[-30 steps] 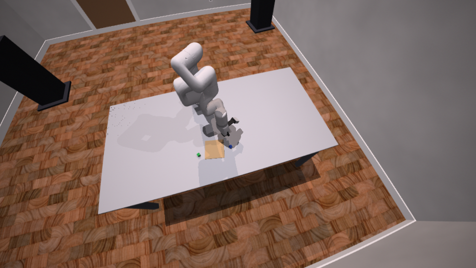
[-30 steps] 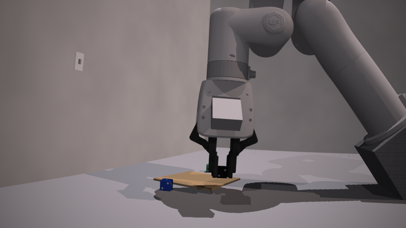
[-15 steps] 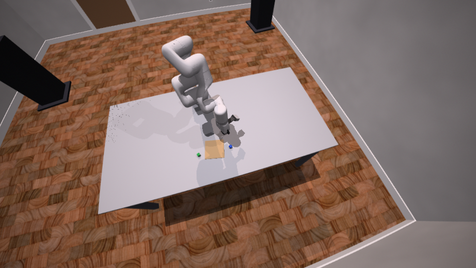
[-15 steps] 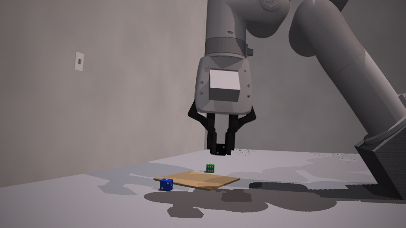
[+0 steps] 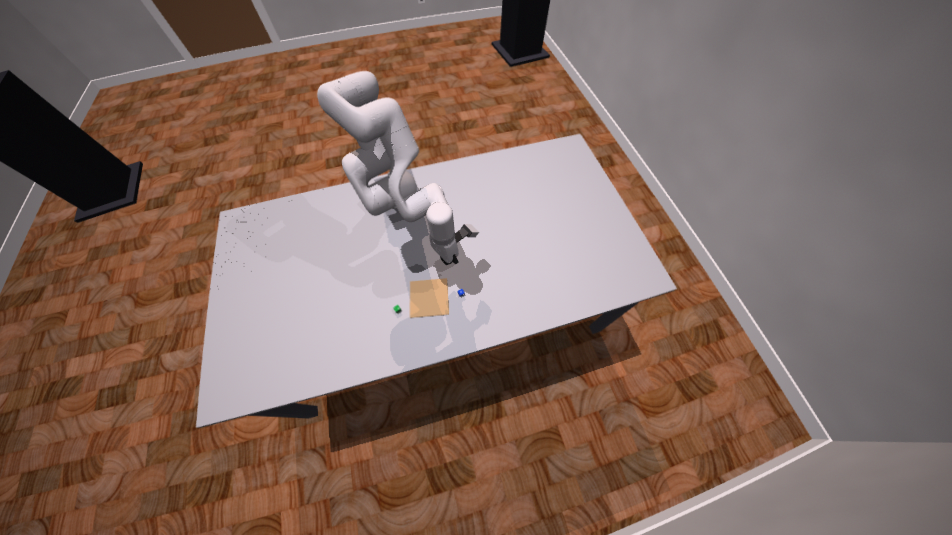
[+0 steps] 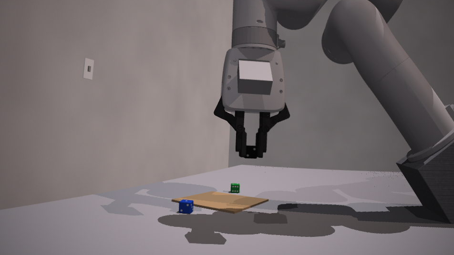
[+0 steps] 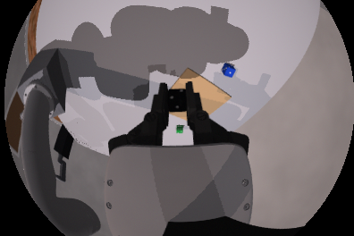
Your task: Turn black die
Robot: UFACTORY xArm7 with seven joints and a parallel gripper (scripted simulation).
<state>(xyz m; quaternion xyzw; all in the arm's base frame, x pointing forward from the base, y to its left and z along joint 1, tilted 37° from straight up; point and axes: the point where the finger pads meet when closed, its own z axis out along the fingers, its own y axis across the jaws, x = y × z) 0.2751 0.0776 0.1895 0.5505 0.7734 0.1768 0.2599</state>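
My gripper is now 70 mm short of the tan mat, 110 mm to the left of it and 120 mm above it. Round my hand: black die (10 mm to the right, 10 mm below); then green die (70 mm ahead, 230 mm to the right, 110 mm below); then blue die (100 mm ahead, 10 mm to the left, 110 mm below).
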